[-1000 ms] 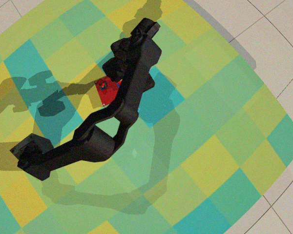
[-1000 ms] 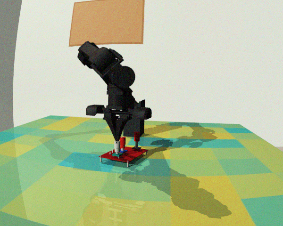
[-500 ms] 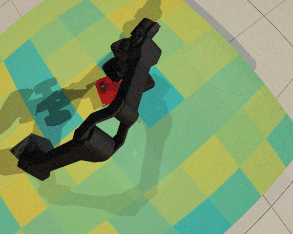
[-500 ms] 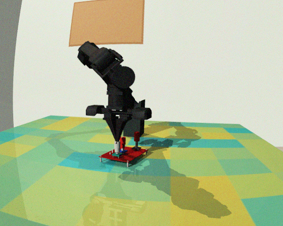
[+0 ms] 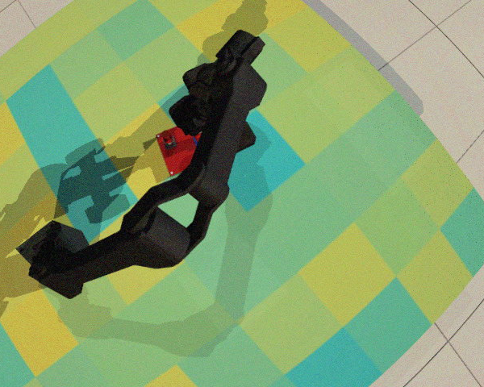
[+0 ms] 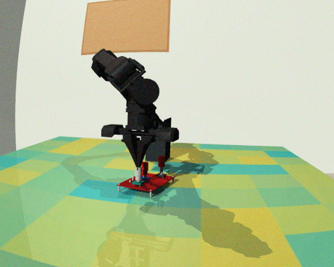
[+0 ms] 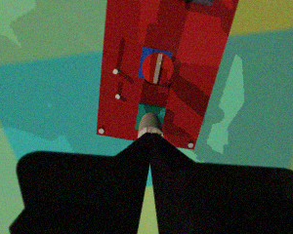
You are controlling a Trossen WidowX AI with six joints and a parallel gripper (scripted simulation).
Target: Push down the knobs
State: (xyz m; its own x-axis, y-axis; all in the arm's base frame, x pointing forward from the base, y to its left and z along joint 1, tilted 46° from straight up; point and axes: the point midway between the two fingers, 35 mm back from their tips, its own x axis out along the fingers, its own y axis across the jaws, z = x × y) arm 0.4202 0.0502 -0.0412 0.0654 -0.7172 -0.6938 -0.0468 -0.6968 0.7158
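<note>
My gripper tip is now 1 cm above the grey knob. Also, from my gripper tip: red knob (5 cm behind, 1 cm below).
</note>
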